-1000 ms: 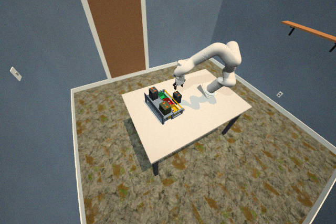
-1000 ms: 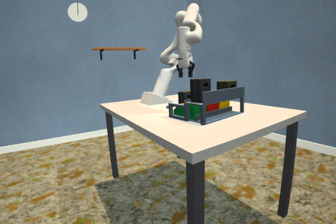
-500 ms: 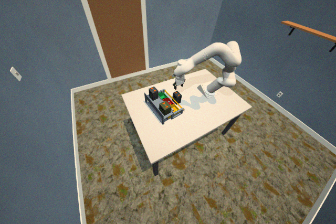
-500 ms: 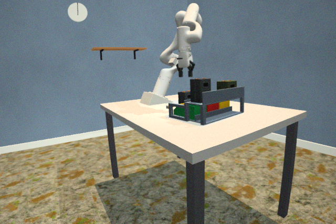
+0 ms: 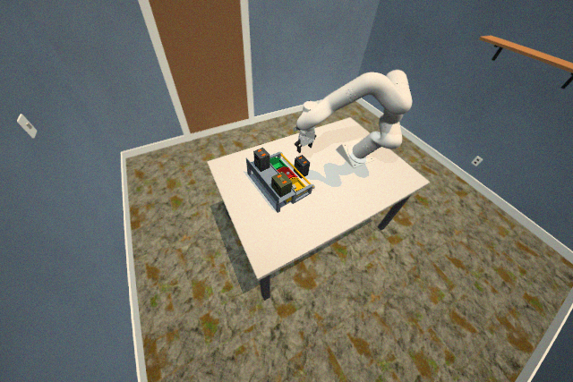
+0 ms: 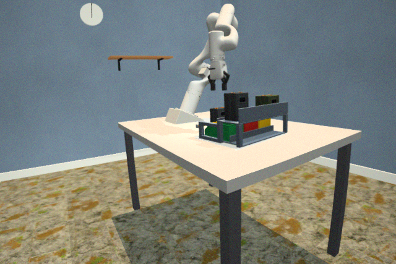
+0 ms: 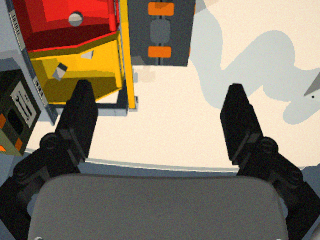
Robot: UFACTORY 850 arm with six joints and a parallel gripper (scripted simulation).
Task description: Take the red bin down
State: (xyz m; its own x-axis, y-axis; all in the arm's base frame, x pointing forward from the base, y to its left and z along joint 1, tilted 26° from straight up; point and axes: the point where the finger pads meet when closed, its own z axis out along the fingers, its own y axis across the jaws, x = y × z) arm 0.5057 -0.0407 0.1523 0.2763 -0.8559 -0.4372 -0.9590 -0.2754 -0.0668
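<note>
My hand is 17 cm above the black box. Round my hand: thin yellow rod: 18 cm below, 5 cm ahead, 1 cm to the left; then yellow bin: 20 cm below, 14 cm to the left, 12 cm ahead; then red bin: 20 cm below, 15 cm ahead, 4 cm to the left.
</note>
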